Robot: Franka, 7 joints.
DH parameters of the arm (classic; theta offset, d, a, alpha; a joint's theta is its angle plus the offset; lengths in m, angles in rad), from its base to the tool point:
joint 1: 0 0.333 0 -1.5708
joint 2: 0 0 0 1.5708
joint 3: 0 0.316 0.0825 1.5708
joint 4: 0 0 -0.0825 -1.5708
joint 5: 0 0.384 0 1.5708
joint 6: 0 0 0.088 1.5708
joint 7: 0 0.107 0 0
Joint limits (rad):
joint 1: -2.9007..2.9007
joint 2: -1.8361..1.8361
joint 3: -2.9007..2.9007
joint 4: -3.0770..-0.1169
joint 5: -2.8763..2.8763
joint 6: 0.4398..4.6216
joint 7: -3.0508..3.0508
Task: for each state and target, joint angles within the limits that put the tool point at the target. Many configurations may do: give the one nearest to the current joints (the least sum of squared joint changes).
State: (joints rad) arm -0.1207 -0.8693 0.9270 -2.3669 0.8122 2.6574 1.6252
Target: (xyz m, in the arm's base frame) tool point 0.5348 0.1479 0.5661
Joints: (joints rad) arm -0.4298 -0.1962 0.7012 -2.1017 0.7964 2.7079 1.6252
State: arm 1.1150 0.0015 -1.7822 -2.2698 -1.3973 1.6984 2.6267
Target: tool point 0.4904 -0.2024 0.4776
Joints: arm 1.3685 0.1644 -1.6113 -2.1119 -1.4052 1.6232 2.6267
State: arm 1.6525 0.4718 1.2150 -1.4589 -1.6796 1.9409 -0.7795
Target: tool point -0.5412 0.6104 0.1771
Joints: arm 1.8971 1.3902 0.9278 -0.8919 -1.7930 2.1474 -0.7795
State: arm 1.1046 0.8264 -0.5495 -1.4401 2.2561 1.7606 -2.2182
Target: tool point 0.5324 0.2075 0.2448
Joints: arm 0.9873 0.4927 -0.7750 -2.1875 2.1162 1.6995 -2.2182
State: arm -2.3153 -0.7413 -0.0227 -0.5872 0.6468 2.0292 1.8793
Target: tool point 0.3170 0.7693 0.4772
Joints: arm -1.9456 -1.5341 -0.0605 -0.1656 0.6537 2.2116 1.8793
